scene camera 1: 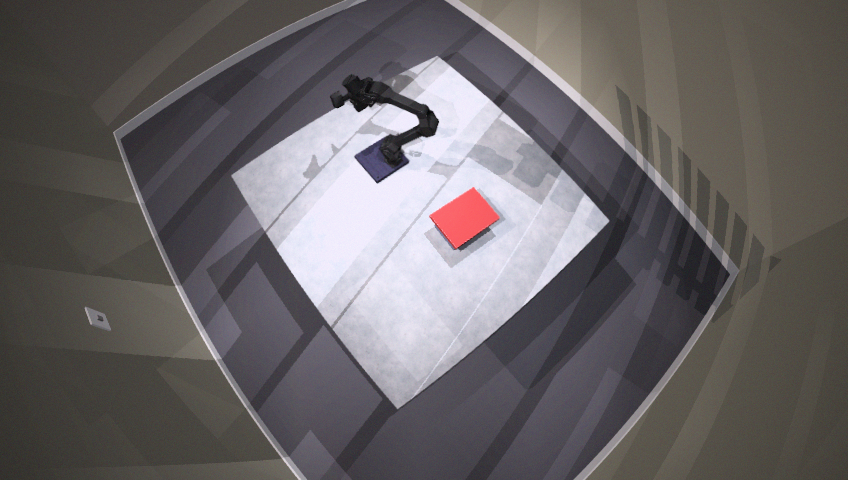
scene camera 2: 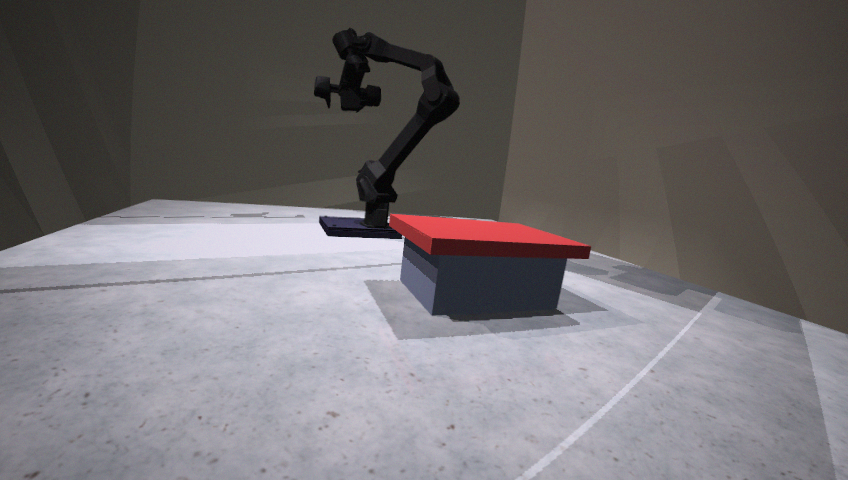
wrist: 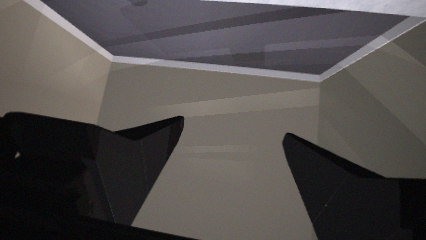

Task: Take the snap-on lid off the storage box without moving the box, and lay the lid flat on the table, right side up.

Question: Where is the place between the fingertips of my gripper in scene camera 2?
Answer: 342, 109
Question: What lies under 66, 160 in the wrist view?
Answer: My gripper.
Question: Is my gripper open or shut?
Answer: Open.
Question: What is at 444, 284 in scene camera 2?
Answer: A storage box.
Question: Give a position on a red lid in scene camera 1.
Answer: At 460, 220
